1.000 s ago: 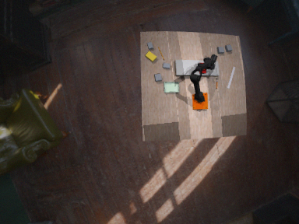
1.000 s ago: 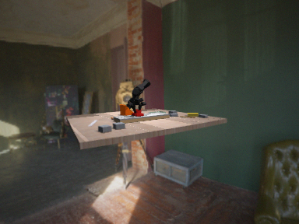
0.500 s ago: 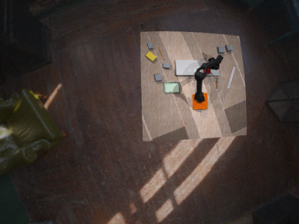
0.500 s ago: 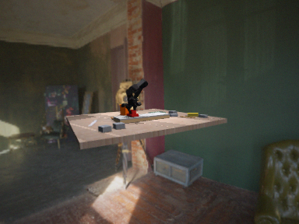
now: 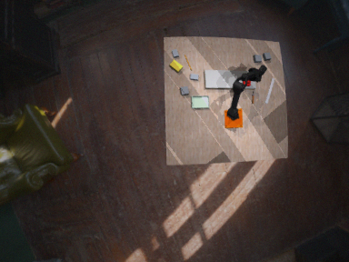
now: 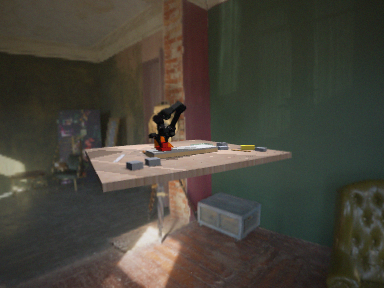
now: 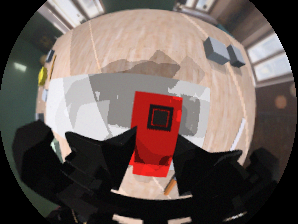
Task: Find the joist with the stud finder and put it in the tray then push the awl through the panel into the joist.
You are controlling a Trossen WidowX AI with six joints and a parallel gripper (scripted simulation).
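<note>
My gripper tip is 49 cm to the right of the pale green tray, 16 cm past it and 5 cm above it. Also, from my gripper tip: red stud finder 2 cm above, 1 cm ahead; then awl 17 cm behind, 7 cm to the right, 6 cm below; then square indicator 3 cm above, 2 cm ahead.
</note>
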